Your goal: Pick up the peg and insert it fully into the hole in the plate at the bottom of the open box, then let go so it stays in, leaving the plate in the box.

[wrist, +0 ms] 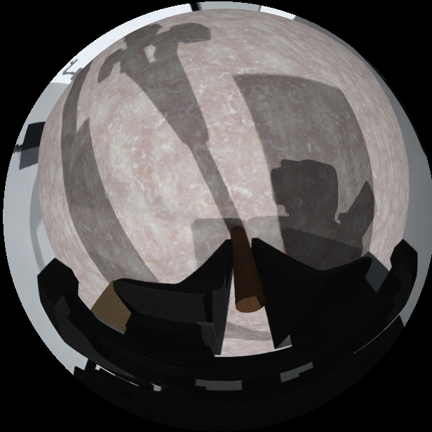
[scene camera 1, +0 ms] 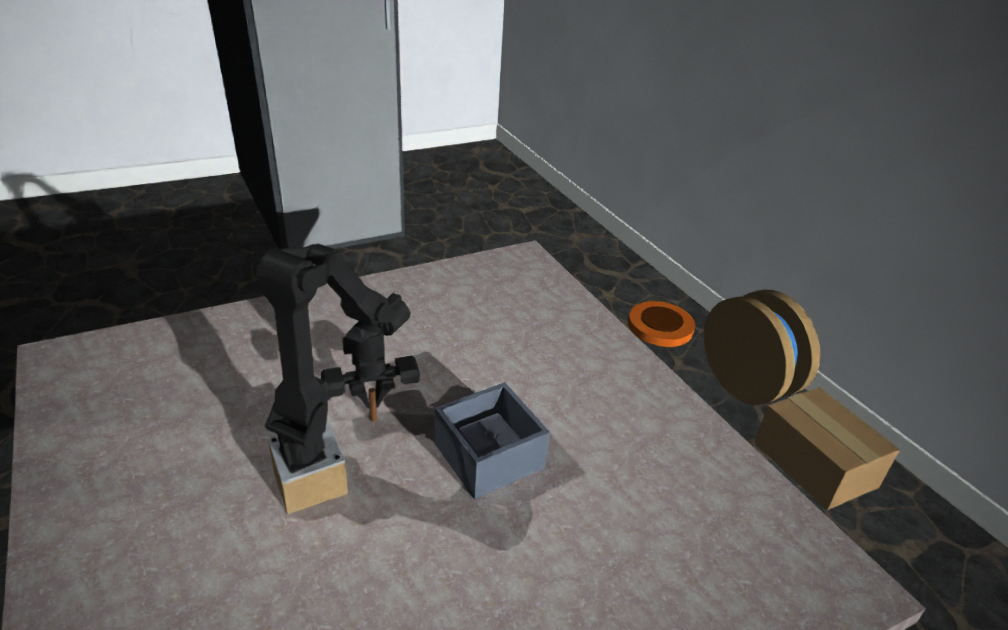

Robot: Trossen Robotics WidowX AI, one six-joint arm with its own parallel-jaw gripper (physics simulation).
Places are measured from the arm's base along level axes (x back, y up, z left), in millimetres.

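Pixels of known places: gripper, fingertip midpoint: (scene camera 1: pixel 372 406); arm's base at its link origin: (scene camera 1: pixel 302 453).
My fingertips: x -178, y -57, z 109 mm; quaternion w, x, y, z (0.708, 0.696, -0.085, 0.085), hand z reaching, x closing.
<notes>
For each thing: its top centre in the pictures, then the offset to it from my fingertips. Level surfaces: height alone.
- brown round peg at its top centre: (scene camera 1: pixel 371 390) dx +1, dy +50, dz -5 mm
- open blue-grey box at its top centre: (scene camera 1: pixel 491 419) dx -155, dy +67, dz -209 mm
- dark plate at its top centre: (scene camera 1: pixel 490 433) dx -155, dy +30, dz -209 mm
- pinkish table at its surface level: dy -31 mm
The brown round peg (scene camera 1: pixel 373 410) (wrist: pixel 246 275) stands upright on the table, left of the box. My gripper (scene camera 1: pixel 373 401) (wrist: pixel 241 244) points down and is shut on the peg, with one finger on each side of its upper part. The open blue-grey box (scene camera 1: pixel 512 468) stands to the right of the gripper, and a small part of the box (wrist: pixel 376 274) shows at the right in the wrist view. The dark plate (scene camera 1: pixel 507 428) lies at the bottom of the box. Its hole region is small and shadowed, so its details are hard to tell.
The box's raised walls stand between the peg and the plate. The arm's wooden base block (scene camera 1: pixel 315 486) (wrist: pixel 111 306) stands left of the box on the pinkish table (scene camera 1: pixel 631 520). An orange ring (scene camera 1: pixel 662 338), a large spool (scene camera 1: pixel 747 352) and a cardboard box (scene camera 1: pixel 810 449) are beyond the right edge.
</notes>
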